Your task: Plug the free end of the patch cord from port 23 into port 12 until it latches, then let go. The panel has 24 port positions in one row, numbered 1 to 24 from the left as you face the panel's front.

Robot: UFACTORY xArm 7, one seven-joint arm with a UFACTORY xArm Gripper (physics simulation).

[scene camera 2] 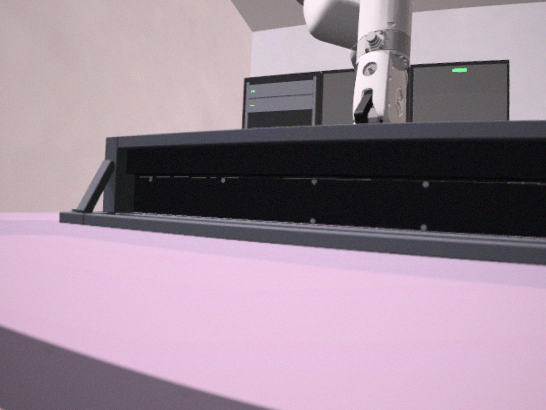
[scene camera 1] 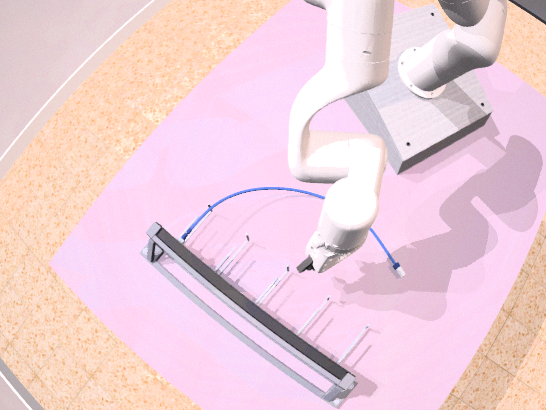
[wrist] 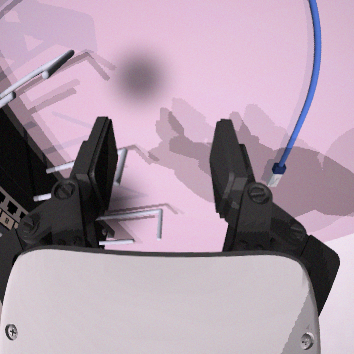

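Where they show: gripper, fingertip midpoint: (wrist: 163, 136); arm's base, origin of the base link: (scene camera 1: 422, 73).
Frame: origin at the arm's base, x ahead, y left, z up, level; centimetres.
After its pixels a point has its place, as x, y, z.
The blue patch cord (scene camera 1: 270, 188) @[41.3, -8.8, -9.7] (wrist: 315, 65) @[33.0, 9.3, -12.9] arches over the pink mat from the panel (scene camera 1: 255, 305) @[61.0, 6.6, -3.4] (scene camera 2: 300, 132) @[64.2, 5.0, -3.9] to its free end. The cord's plugged end (scene camera 1: 185, 234) @[60.2, -12.9, -5.2] is at the panel's upper-left end in scene camera 1. The free plug (scene camera 1: 399, 270) @[35.8, 22.3, -12.7] (wrist: 275, 176) @[35.7, 22.1, -12.8], clear with a dark blue boot, lies on the mat away from the panel. In the wrist view it is to the right, outside the right finger. My gripper (scene camera 1: 302, 267) (wrist: 163, 136) @[44.9, 9.9, -6.5] is open and empty, above the mat between the panel and the free plug. Port 12 cannot be made out.
Thin metal cable guides (scene camera 1: 352, 345) @[54.5, 25.1, -7.9] (wrist: 130, 215) @[53.4, 25.0, -11.6] stick out from the panel's front, some below the left finger in the wrist view. The robot's grey base block (scene camera 1: 425, 127) @[9.5, 7.8, -4.2] stands at the upper right. Dark cabinets (scene camera 2: 460, 95) stand behind the panel in scene camera 2.
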